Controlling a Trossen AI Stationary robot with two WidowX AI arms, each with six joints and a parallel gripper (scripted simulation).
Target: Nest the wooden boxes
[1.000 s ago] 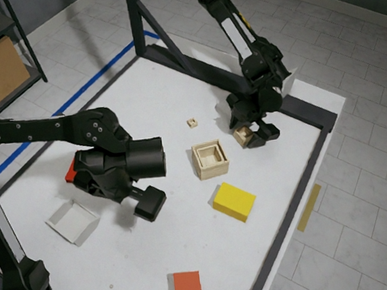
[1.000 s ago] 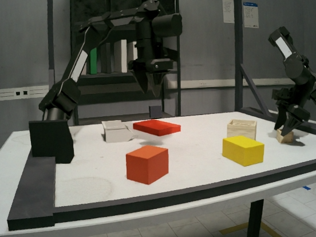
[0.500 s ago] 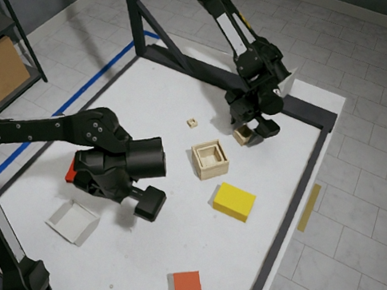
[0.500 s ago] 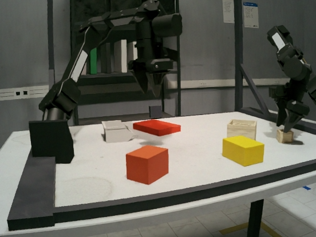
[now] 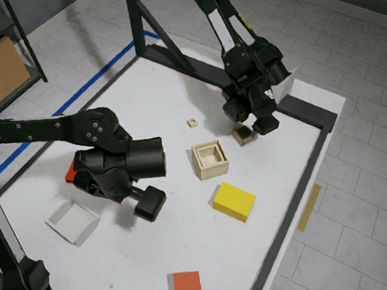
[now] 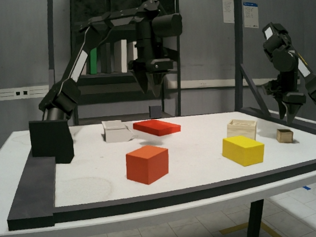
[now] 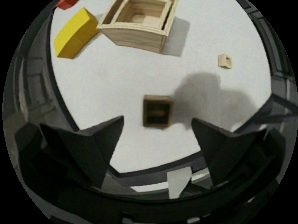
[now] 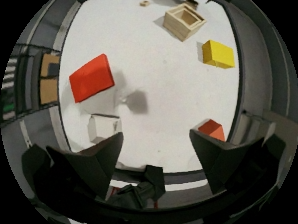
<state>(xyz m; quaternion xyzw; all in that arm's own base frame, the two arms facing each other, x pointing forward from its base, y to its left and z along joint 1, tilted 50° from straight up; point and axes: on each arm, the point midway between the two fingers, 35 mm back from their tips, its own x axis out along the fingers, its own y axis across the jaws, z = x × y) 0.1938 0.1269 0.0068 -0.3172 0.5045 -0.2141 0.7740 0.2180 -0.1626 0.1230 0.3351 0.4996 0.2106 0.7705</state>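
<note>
The small wooden box lies 9 cm below my left hand. The rest, counted from my left hand: medium wooden box (2 cm behind, 14 cm to the right, 8 cm below); then biggest wooden box (2 cm behind, 14 cm to the right, 8 cm below); then tiny wooden box (16 cm behind, 5 cm to the right, 9 cm below).
</note>
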